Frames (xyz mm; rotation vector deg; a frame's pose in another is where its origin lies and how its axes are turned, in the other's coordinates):
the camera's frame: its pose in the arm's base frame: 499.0 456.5 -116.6 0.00 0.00 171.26
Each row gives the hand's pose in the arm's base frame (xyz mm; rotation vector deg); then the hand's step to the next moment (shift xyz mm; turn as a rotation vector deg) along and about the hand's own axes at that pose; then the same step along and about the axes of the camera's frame.
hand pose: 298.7 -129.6 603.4 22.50 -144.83 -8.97
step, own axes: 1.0 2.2 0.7 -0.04 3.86 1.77
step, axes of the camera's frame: 2.0 -1.5 0.4 2.44 -3.40 -0.74
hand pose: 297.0 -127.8 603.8 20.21 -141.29 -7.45
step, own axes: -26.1 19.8 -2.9 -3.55 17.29 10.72
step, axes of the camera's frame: -13.1 -28.7 -9.4 10.22 -16.30 -7.49
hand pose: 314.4 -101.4 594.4 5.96 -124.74 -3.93
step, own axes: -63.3 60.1 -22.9 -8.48 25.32 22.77
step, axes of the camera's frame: -41.3 -73.0 -33.3 18.92 -23.68 -17.69
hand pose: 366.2 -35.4 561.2 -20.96 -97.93 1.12
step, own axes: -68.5 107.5 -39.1 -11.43 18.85 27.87
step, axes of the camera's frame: -58.4 -87.0 -82.4 24.00 -16.93 -20.00
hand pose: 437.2 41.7 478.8 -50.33 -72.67 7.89
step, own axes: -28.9 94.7 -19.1 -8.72 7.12 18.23
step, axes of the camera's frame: -35.0 -44.9 -83.2 17.35 -6.57 -10.71
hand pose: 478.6 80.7 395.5 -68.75 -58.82 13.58
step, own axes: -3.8 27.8 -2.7 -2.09 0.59 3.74
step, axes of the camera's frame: -8.4 -8.2 -25.6 3.94 -0.74 -1.62
